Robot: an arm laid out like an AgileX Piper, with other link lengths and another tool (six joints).
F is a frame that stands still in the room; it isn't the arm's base.
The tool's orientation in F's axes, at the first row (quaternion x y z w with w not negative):
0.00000, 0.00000, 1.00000, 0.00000
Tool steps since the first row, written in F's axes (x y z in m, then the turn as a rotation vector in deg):
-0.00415, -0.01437, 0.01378, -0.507, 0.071, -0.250
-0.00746, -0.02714, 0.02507, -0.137, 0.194, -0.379
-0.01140, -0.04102, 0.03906, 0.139, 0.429, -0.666
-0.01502, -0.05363, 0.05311, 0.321, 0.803, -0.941
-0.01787, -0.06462, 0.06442, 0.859, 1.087, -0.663
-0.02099, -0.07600, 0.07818, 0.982, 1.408, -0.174
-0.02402, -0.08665, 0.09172, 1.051, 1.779, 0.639
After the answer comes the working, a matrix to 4 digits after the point.
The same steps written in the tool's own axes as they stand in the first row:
0.00415, 0.01437, 0.01378, 0.507, -0.071, -0.250
0.00746, 0.02714, 0.02507, 0.137, -0.194, -0.379
0.01140, 0.04102, 0.03906, -0.139, -0.429, -0.666
0.01502, 0.05363, 0.05311, -0.321, -0.803, -0.941
0.01787, 0.06462, 0.06442, -0.859, -1.087, -0.663
0.02099, 0.07600, 0.07818, -0.982, -1.408, -0.174
0.02402, 0.08665, 0.09172, -1.051, -1.779, 0.639

The tool's axes in the first row as the columns of a matrix, in F's axes (rounded; the answer above uses it unrounded):
-1.0000, 0.0000, 0.0000
0.0000, -1.0000, 0.0000
0.0000, 0.0000, 1.0000

